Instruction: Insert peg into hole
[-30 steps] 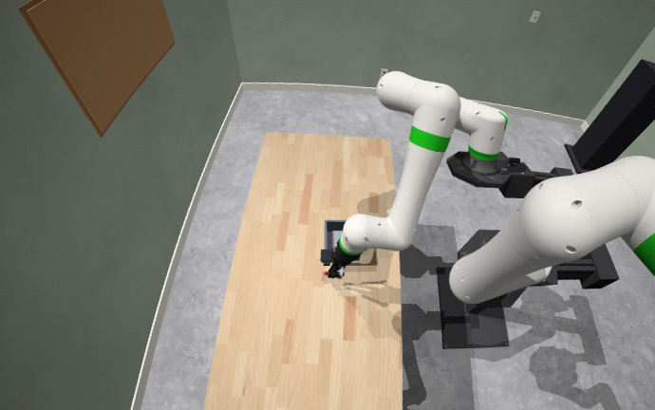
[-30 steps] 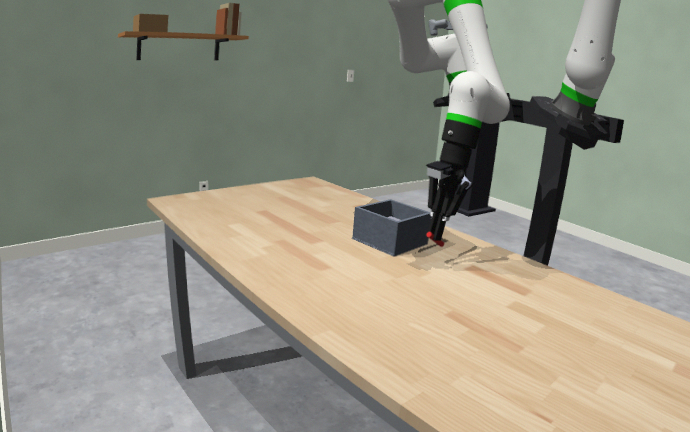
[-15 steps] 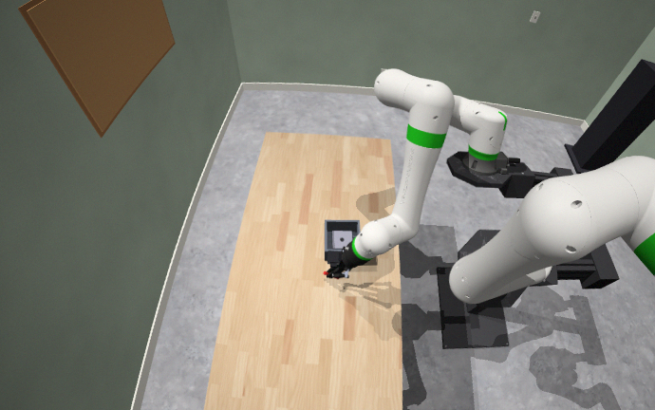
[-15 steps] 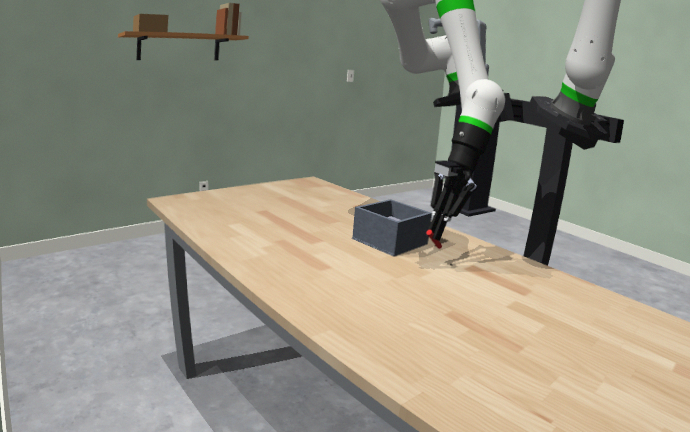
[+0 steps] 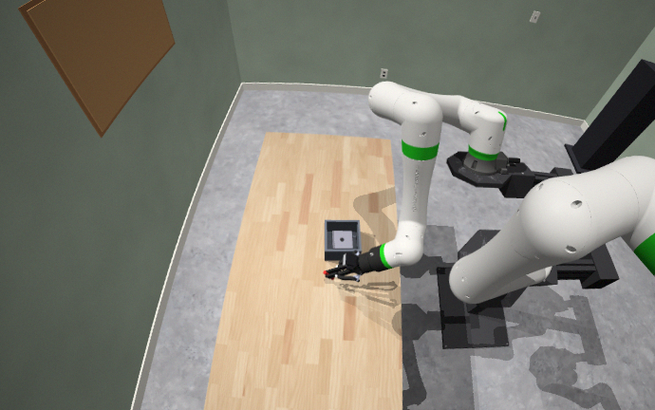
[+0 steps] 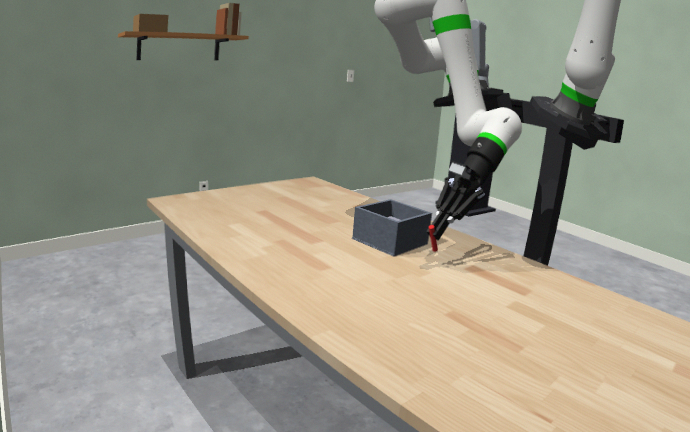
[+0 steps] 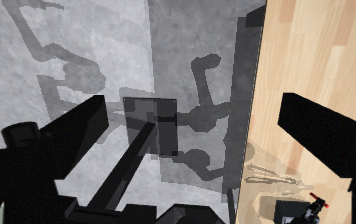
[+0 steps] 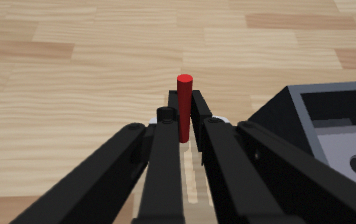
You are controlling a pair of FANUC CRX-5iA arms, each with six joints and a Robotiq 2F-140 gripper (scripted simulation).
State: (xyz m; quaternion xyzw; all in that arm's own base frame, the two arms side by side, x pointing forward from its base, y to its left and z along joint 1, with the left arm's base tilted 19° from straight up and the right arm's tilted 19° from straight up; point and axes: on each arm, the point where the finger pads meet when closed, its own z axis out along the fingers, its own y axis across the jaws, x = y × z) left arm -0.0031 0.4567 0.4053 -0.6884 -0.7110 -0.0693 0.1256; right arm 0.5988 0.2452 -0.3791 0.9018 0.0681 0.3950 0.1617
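Now: the red peg 2 cm ahead of my right hand and 3 cm below it. From my right hand the other things lie so: grey-blue box 2 cm behind, 19 cm to the right, 9 cm below; light plate 2 cm behind, 19 cm to the right, 7 cm below.
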